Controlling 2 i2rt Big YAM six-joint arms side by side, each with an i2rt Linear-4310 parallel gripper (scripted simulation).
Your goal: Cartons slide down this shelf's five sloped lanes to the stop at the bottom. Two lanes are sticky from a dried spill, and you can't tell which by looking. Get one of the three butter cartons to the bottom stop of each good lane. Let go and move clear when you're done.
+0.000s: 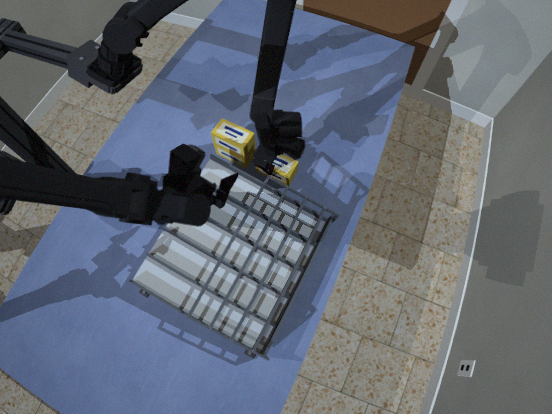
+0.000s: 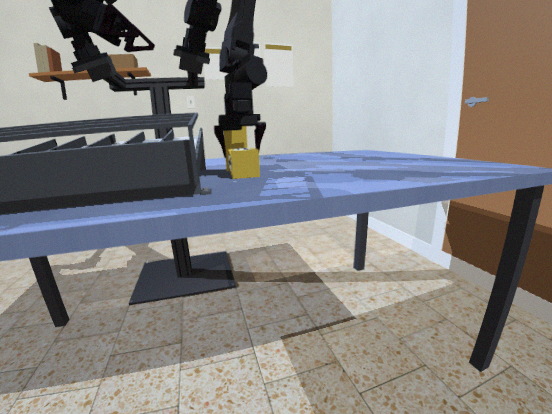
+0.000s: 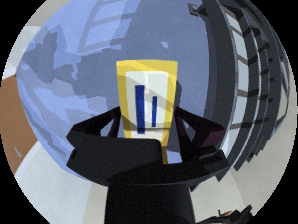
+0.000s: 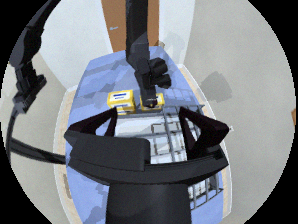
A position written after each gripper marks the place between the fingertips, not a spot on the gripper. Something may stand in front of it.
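Left gripper (image 2: 241, 156), (image 3: 147, 110). Right gripper (image 2: 147, 41), (image 4: 148, 110). Butter carton (image 3: 146, 88). Butter carton (image 1: 227, 135).
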